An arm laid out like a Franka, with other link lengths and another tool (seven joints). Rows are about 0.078 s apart.
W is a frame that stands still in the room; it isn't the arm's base.
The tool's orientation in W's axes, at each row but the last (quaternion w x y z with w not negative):
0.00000, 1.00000, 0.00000, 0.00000
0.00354, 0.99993, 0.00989, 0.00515
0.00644, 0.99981, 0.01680, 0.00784
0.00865, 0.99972, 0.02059, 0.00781
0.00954, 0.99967, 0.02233, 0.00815
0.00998, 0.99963, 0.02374, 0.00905
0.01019, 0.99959, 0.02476, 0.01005
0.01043, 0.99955, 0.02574, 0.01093
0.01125, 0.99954, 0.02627, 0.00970
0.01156, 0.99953, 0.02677, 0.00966
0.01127, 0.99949, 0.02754, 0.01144
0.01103, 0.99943, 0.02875, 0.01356
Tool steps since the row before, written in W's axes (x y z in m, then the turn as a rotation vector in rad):
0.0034, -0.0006, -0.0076, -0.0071, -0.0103, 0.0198
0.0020, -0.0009, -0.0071, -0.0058, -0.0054, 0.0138
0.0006, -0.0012, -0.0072, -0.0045, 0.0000, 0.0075
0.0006, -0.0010, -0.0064, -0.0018, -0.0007, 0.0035
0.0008, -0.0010, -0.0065, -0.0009, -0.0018, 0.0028
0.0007, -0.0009, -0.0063, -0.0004, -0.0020, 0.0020
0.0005, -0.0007, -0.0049, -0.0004, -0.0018, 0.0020
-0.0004, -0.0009, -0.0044, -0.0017, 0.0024, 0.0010
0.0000, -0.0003, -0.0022, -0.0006, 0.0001, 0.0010
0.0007, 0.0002, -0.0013, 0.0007, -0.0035, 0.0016
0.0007, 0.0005, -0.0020, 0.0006, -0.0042, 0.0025
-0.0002, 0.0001, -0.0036, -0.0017, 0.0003, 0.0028
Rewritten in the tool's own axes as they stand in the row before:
0.0034, 0.0006, 0.0076, -0.0071, 0.0103, -0.0198
0.0019, 0.0009, 0.0071, -0.0058, 0.0054, -0.0138
0.0004, 0.0011, 0.0072, -0.0044, -0.0001, -0.0076
0.0005, 0.0009, 0.0064, -0.0018, 0.0007, -0.0035
0.0007, 0.0009, 0.0065, -0.0009, 0.0018, -0.0028
0.0005, 0.0008, 0.0063, -0.0005, 0.0020, -0.0020
0.0004, 0.0006, 0.0049, -0.0004, 0.0018, -0.0020
-0.0005, 0.0008, 0.0044, -0.0016, -0.0025, -0.0011
-0.0001, 0.0002, 0.0022, -0.0006, -0.0001, -0.0010
0.0007, -0.0002, 0.0013, 0.0005, 0.0036, -0.0015
0.0007, -0.0005, 0.0020, 0.0004, 0.0043, -0.0024
-0.0003, -0.0002, 0.0036, -0.0016, -0.0003, -0.0029

